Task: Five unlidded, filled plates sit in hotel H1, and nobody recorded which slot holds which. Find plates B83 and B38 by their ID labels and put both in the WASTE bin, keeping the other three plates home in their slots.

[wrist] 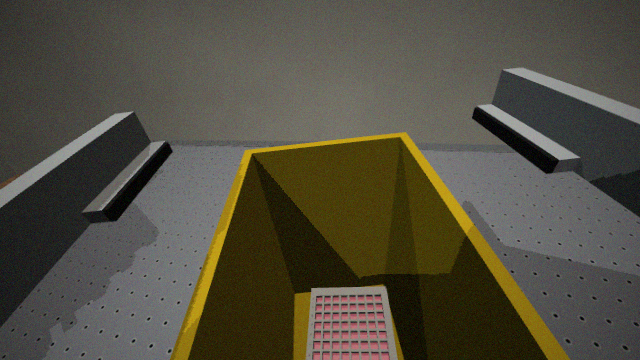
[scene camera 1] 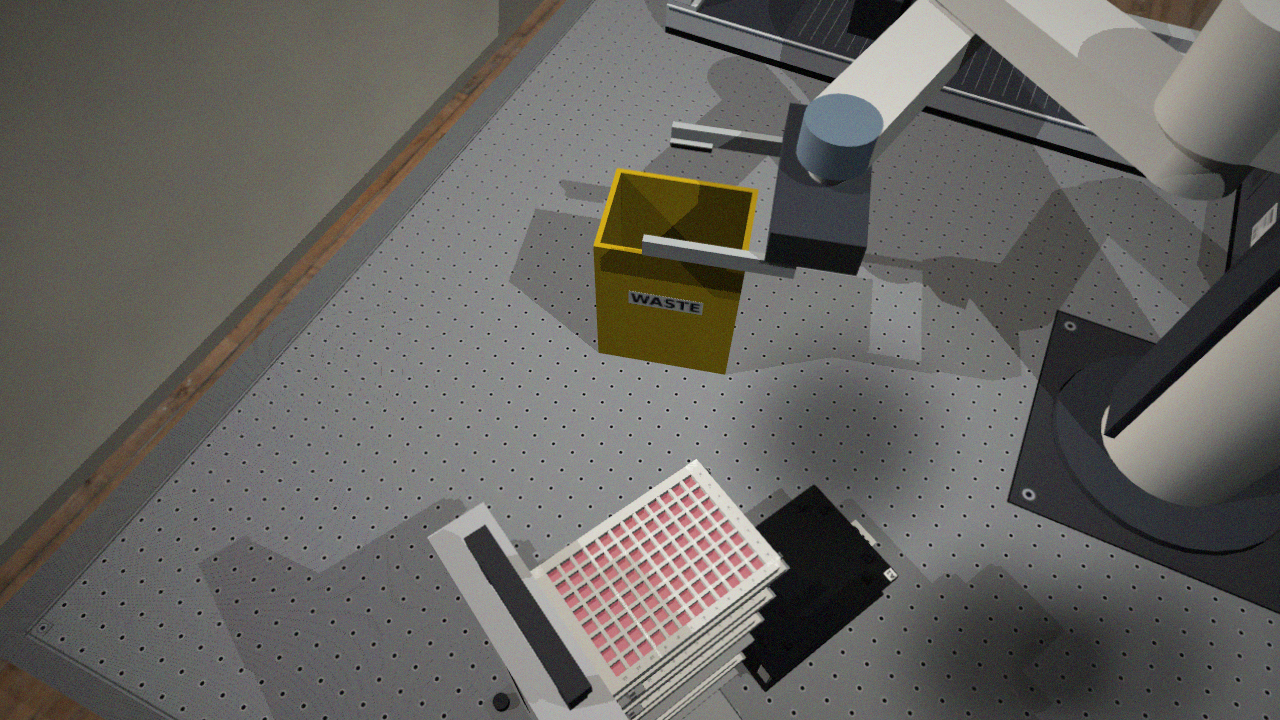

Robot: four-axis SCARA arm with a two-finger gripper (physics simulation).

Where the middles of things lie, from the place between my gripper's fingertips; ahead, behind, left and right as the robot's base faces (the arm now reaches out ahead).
Right now my hand is 19 cm past the plate B83 (scene camera 1: 726,626), 41 cm to the right of it and 8 cm below it.
